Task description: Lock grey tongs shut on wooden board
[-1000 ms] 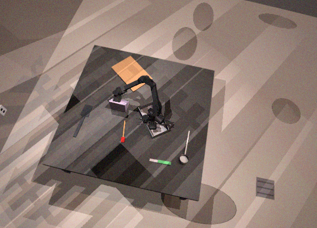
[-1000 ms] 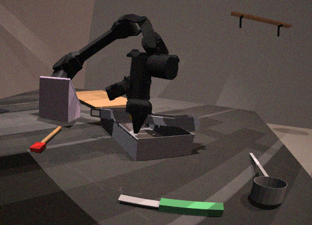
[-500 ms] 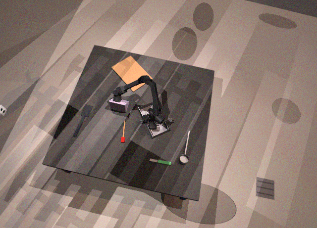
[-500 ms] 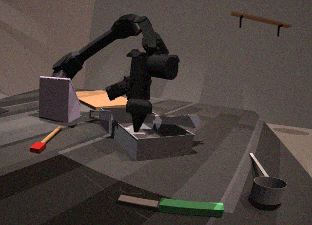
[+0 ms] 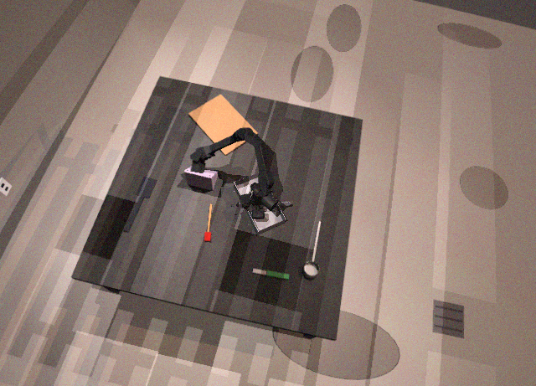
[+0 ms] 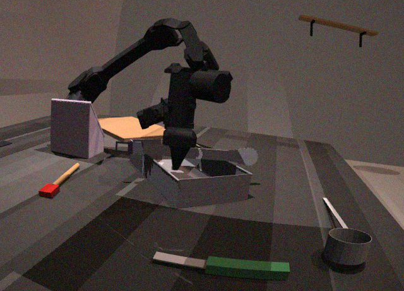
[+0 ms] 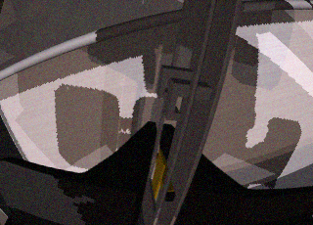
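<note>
The grey roasting tin lies 10 mm ahead of my gripper tip and 30 mm to the left of it. The rest, counted from my gripper tip: red-headed spatula: 230 mm behind, 130 mm to the right, 20 mm below; wooden board: 250 mm behind, 520 mm to the left, 20 mm below; yellow part: 10 mm behind, 40 mm above.
</note>
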